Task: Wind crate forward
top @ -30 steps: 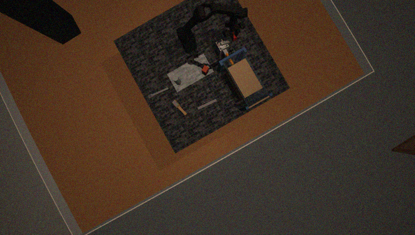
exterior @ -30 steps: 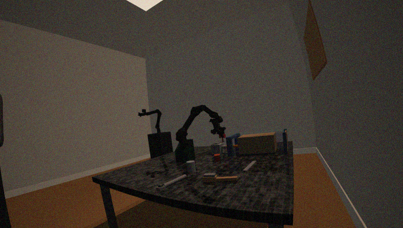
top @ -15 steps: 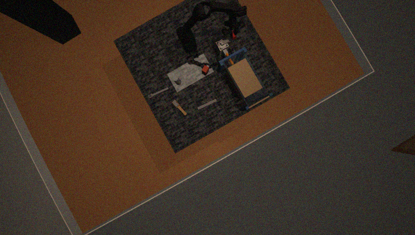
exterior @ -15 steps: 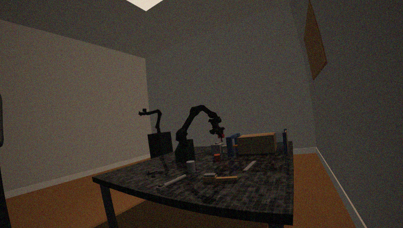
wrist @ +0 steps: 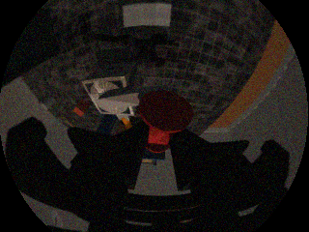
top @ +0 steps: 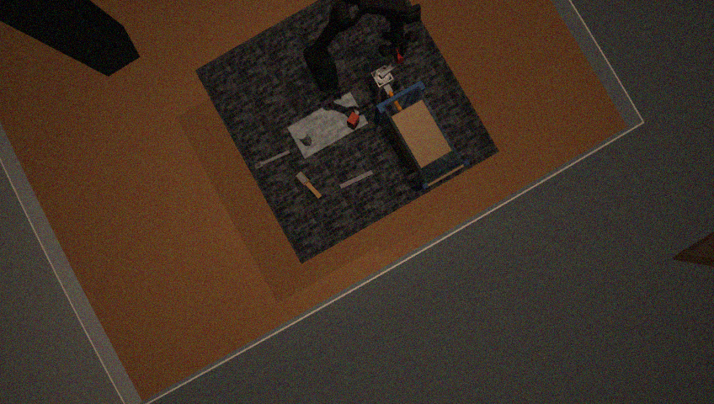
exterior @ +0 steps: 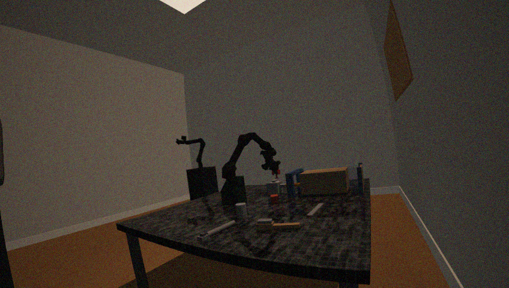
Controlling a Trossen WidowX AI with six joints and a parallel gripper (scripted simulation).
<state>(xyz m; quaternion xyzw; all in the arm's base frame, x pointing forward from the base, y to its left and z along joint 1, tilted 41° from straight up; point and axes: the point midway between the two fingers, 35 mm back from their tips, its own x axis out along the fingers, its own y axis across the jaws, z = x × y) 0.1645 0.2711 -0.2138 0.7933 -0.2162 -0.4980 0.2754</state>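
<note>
Now: the blue steel frame 160 mm ahead of my gripper tip, 100 mm to the right of it and 30 mm below it. Also, from my gripper tip: red grip 10 mm behind; winch handle 40 mm to the right, 30 mm below, 10 mm behind; winch 100 mm to the right, 100 mm below, 10 mm behind.
</note>
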